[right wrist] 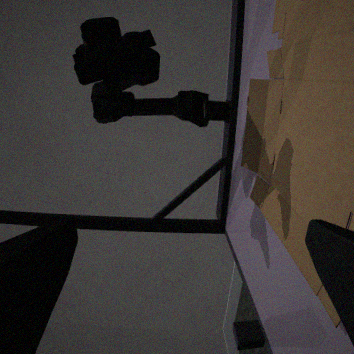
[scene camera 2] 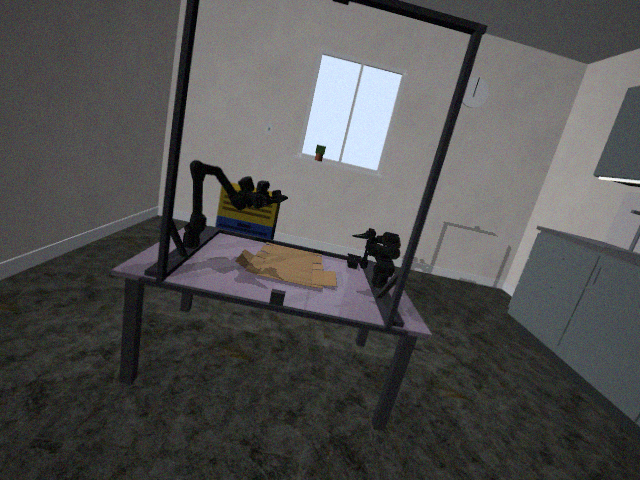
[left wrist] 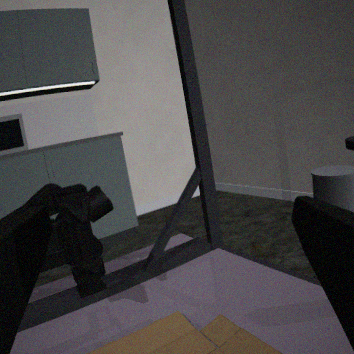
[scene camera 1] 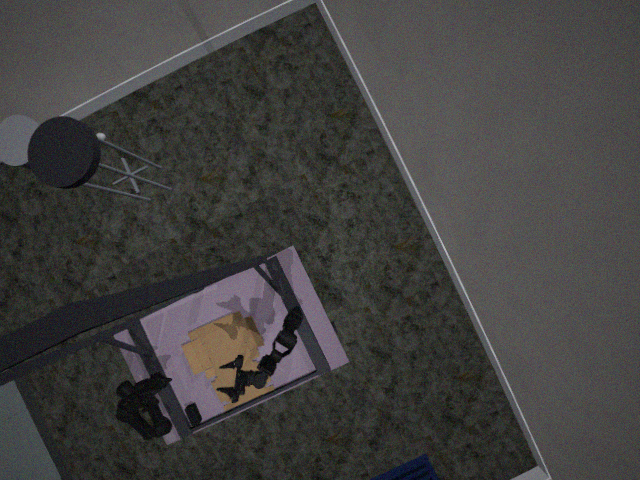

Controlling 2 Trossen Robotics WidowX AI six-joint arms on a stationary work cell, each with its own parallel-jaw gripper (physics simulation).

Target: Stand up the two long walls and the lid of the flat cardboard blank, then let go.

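Frame: origin at the left arm's base, x ahead, y left, z up, level; millimetres.
Where they show: left gripper, fingertip midpoint: (right wrist: 90,95) (scene camera 2: 281,199) (left wrist: 172,213) (scene camera 1: 217,378); right gripper, fingertip midpoint: (right wrist: 194,231) (scene camera 2: 349,244) (left wrist: 90,247) (scene camera 1: 166,384); left arm's base, origin of the base link: (right wrist: 227,111) (scene camera 2: 190,245) (scene camera 1: 295,313); right arm's base, origin of the base link: (scene camera 2: 378,285) (left wrist: 90,287) (scene camera 1: 157,378).
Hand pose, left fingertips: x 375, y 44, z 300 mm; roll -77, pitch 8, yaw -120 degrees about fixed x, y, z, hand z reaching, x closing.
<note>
Each offset is from my left fingertips to the top centre of the thing. Level surfaces: height alone.
The tan cardboard blank (scene camera 1: 222,345) (scene camera 2: 292,262) (left wrist: 165,337) (right wrist: 320,100) lies spread on the pale purple table {dz -320 mm} (scene camera 1: 328,335) (scene camera 2: 356,302). Most of it looks flat; a flap at its left end in scene camera 2 is tilted up, with arm shadows around it. My left gripper (scene camera 1: 220,378) (scene camera 2: 284,196) (left wrist: 172,213) is open and empty, above the lower part of the blank in scene camera 1. My right gripper (scene camera 1: 168,380) (scene camera 2: 355,235) (right wrist: 194,231) is open and empty, raised beside the blank near its own base. The walls and lid are hard to tell apart.
Dark frame posts (scene camera 2: 177,129) (scene camera 2: 444,149) rise from the table's ends, with a beam (scene camera 1: 310,343) beside the left arm. A small black box {dx +440, dy +242, dz -284 mm} (scene camera 1: 192,414) (scene camera 2: 353,260) is at the table's edge near the right arm. Another black box {dx +83, dy -413, dz -262 mm} (scene camera 2: 277,297) is at the near edge.
</note>
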